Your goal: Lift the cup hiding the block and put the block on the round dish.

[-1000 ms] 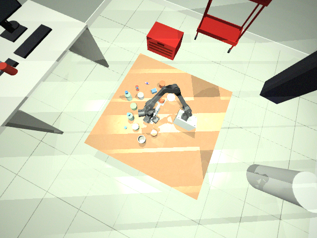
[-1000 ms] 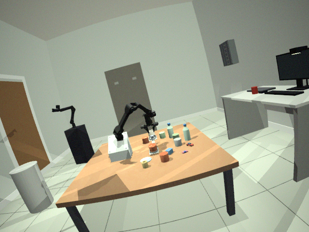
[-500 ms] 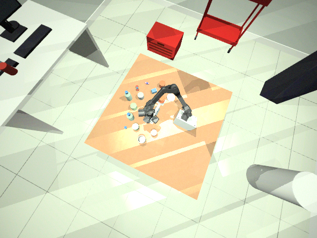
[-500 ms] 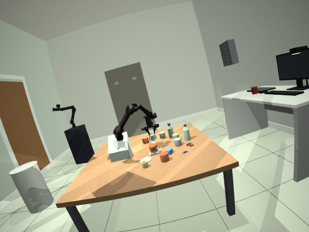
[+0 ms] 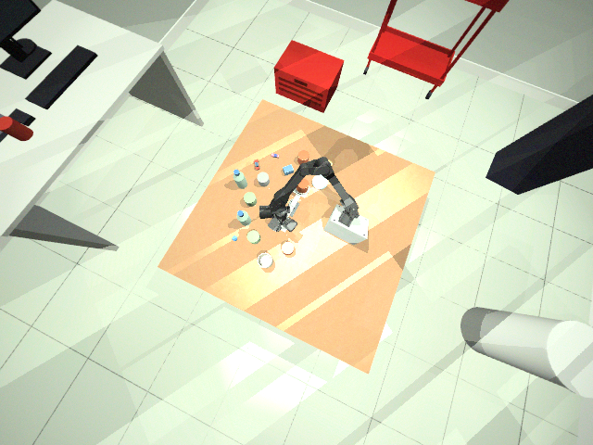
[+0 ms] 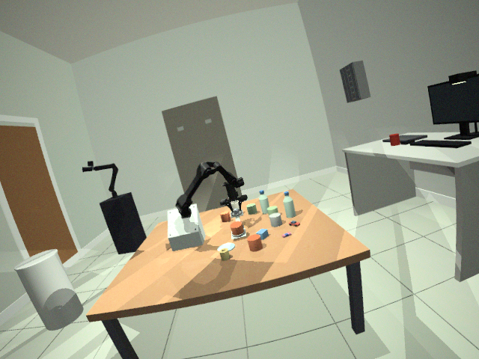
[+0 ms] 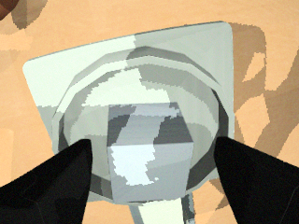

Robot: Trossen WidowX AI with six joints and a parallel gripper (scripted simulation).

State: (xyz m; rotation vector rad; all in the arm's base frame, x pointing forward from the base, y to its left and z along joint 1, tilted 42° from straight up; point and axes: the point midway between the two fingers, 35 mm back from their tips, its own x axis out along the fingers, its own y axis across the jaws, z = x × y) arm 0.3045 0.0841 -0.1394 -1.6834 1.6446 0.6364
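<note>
Now: the grey block right at my gripper tip. The rest, counted from my gripper tip: grey cylinder (250 mm ahead, 160 mm to the right, 50 mm below); blue block (160 mm ahead, 320 mm to the right, 70 mm below); balance beam (10 mm ahead, 120 mm to the right, 50 mm below).
</note>
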